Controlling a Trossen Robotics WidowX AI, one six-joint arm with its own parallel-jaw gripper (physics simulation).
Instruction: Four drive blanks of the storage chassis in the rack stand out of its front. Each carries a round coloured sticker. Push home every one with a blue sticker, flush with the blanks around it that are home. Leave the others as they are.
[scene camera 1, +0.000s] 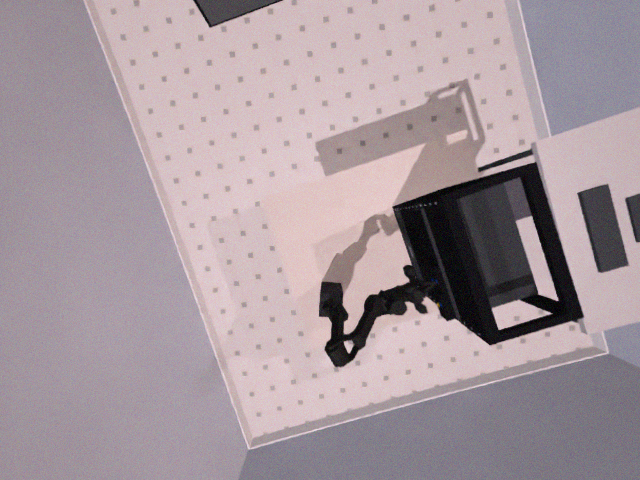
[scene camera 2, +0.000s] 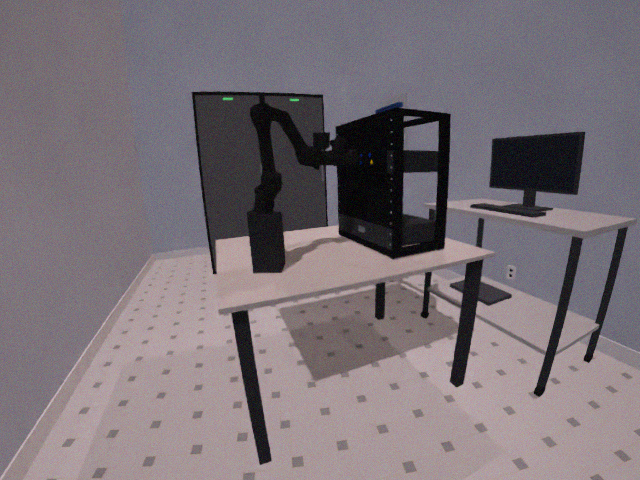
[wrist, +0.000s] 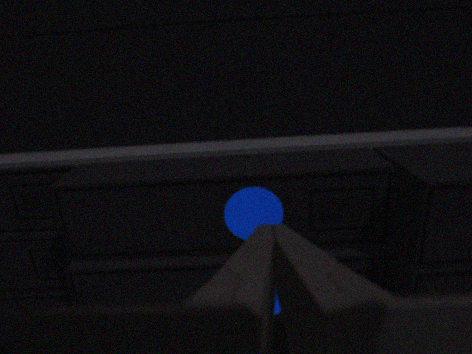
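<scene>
The rack (scene camera 1: 555, 253) (scene camera 2: 397, 186) holds the storage chassis (scene camera 2: 421, 161). In scene camera 2, a small yellow sticker (scene camera 2: 371, 162) and blue stickers beside and above it show on its front. In the wrist view, a drive blank (wrist: 140, 215) with a blue sticker (wrist: 254, 212) stands out past the blanks at its left. A blank (wrist: 452, 220) at the right stands out further. My gripper (scene camera 1: 431, 284) (scene camera 2: 353, 157) (wrist: 271, 237) is shut and empty, its tips over the sticker's lower right edge. Contact is unclear. Part of a lower blue sticker (wrist: 276, 304) shows between the fingers.
A pale rail edge (wrist: 225, 145) runs above the blanks. A lower unit (scene camera 2: 361, 228) sits at the rack's bottom. The arm's base (scene camera 2: 266, 242) stands on the table (scene camera 2: 320, 281). A blue object (scene camera 2: 389, 107) lies on the rack's top. A monitor (scene camera 2: 537, 164) stands on a side table at the right.
</scene>
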